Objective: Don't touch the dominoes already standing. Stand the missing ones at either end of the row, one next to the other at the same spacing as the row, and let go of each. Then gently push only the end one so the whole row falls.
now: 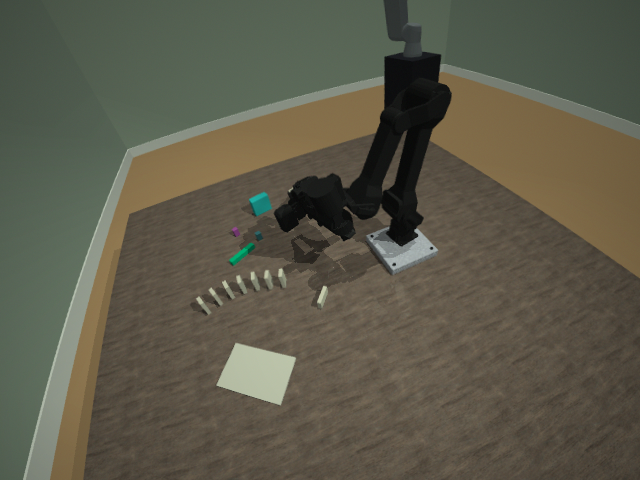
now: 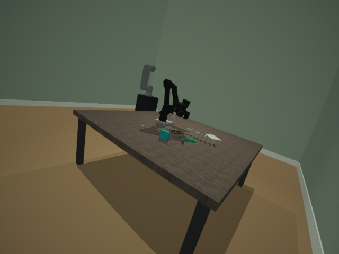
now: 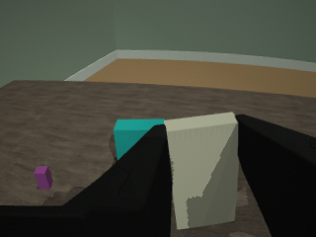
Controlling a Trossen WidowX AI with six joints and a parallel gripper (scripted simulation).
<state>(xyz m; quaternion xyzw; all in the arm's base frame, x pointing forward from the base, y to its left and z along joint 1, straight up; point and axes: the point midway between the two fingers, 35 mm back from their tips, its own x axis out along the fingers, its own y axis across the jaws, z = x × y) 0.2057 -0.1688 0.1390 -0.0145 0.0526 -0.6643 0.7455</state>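
The small teal block lies 120 mm ahead of my gripper tip, 70 mm to the right of it and 150 mm below it. The rest, counted from my gripper tip: teal cube: 60 mm ahead, 190 mm to the right, 130 mm below; green bar: 190 mm ahead, 30 mm to the right, 150 mm below; small purple block: 170 mm ahead, 130 mm to the right, 150 mm below.
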